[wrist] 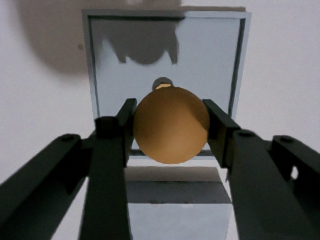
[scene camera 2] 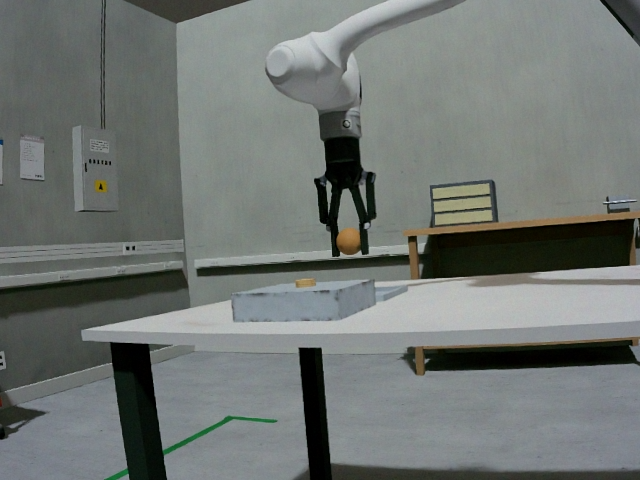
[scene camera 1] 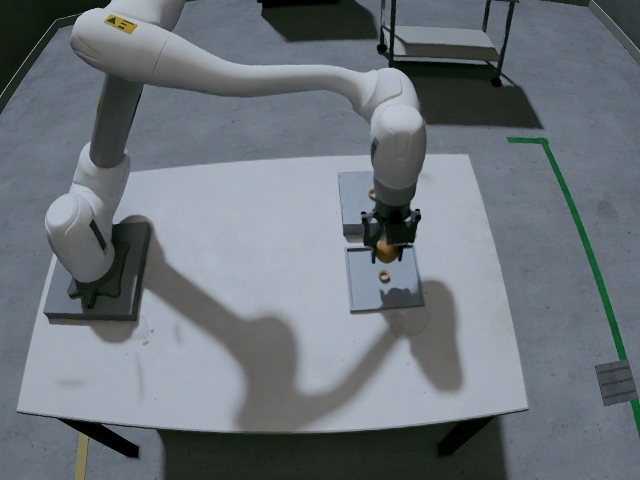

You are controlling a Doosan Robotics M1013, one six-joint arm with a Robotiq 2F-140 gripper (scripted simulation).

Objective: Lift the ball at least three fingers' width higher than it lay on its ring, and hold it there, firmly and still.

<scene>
my gripper: wrist 168, 113; scene camera 2; scene camera 1
same spot on my gripper: point(scene camera 2: 365, 218) = point(scene camera 1: 371, 237)
</scene>
